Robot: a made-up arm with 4 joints.
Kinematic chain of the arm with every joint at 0, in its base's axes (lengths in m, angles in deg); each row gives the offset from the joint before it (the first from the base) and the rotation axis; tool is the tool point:
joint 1: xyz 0 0 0.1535 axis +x
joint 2: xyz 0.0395 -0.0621 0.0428 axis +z
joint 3: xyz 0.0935 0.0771 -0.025 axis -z
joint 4: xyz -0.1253 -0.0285 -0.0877 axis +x
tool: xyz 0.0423 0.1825 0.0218
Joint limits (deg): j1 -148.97..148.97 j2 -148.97..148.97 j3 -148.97..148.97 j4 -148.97..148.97
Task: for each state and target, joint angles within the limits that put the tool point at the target. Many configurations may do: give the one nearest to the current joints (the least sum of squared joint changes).
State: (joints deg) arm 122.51 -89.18 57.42 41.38
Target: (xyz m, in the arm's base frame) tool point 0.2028 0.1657 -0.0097
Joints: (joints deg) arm 148.97 -111.72 37.18 35.75
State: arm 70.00 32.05 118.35 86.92
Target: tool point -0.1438 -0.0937 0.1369
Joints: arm 83.98 79.45 104.57 111.81
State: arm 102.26 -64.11 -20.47 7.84
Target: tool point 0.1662 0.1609 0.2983
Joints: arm 121.23 -47.93 -1.12 -57.77
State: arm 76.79 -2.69 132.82 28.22
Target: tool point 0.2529 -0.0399 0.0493
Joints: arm 109.45 -18.09 148.97 43.88
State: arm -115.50 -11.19 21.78 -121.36
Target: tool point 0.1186 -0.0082 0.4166
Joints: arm -137.69 -5.08 -26.05 -141.72
